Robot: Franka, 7 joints.
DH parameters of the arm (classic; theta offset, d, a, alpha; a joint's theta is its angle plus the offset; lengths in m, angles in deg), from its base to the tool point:
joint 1: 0 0.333 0 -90
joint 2: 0 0 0 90
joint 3: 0 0.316 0.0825 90
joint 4: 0 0 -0.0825 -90
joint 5: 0 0.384 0 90
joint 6: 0 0 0.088 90
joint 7: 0 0.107 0 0
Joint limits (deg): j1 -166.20..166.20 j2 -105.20..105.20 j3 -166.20..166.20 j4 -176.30..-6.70 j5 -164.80..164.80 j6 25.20..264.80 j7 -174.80..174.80
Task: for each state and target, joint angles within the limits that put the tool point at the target. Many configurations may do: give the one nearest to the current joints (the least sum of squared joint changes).
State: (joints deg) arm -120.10 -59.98 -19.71 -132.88 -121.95 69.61 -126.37
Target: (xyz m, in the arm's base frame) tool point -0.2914 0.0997 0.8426
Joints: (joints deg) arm -118.85 -57.14 -22.57 -120.21 -125.30 72.79 -126.37
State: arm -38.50 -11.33 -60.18 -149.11 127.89 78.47 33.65
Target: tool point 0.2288 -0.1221 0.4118
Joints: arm -19.66 -34.21 -39.44 -176.30 103.24 58.56 33.65
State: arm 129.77 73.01 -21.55 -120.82 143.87 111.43 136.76
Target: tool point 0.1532 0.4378 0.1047
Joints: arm 129.20 46.38 -53.77 -139.02 144.79 114.93 136.76
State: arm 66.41 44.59 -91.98 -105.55 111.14 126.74 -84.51
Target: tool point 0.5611 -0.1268 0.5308
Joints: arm 74.26 45.99 -104.41 -117.32 110.36 129.24 -84.51
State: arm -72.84 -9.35 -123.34 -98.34 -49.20 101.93 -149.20
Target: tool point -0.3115 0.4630 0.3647
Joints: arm -88.18 -14.38 -138.73 -112.45 -48.47 95.19 -149.20
